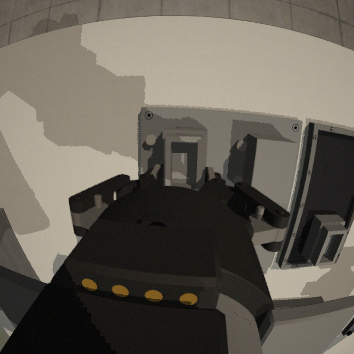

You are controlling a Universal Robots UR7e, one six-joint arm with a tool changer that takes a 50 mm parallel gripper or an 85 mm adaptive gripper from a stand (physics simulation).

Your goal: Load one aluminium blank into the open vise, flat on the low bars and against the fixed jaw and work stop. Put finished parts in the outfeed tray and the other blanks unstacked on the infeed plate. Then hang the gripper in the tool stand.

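Places are measured from the arm's base along level axes (x ahead, y left, z up), in millimetres.
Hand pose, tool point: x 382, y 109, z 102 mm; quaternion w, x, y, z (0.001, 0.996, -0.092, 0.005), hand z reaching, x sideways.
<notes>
After its pixels a point has its place.
A finished grey part (pixel 185 133) @[x 391, y 148, z -85 mm] with a rectangular pocket is on the left half of the grey infeed plate (pixel 220 116) @[x 427, y 159, z -106 mm]. My gripper (pixel 183 174) has one fingertip at each long side of this part and is shut on it; the lower ends of the fingers and the near end of the part are partly hidden by the gripper body. A plain grey blank (pixel 272 172) @[x 466, y 107, z -70 mm] stands on the plate's right half. Another pocketed finished part (pixel 330 220) @[x 556, y 28, z -90 mm] stands near the front end of the dark outfeed tray (pixel 301 205) @[x 516, y 51, z -101 mm]. The vise and the tool stand cannot be made out.
The tray stands close beside the plate's right edge. Pale grey structures (pixel 310 325) @[x 428, y 117, z 90 mm] show at the lower right, and a dark edge shows at the lower left. The pale table top (pixel 225 65) @[x 440, y 211, z -114 mm] ends at a curved far edge, with tiled floor (pixel 200 7) beyond.
</notes>
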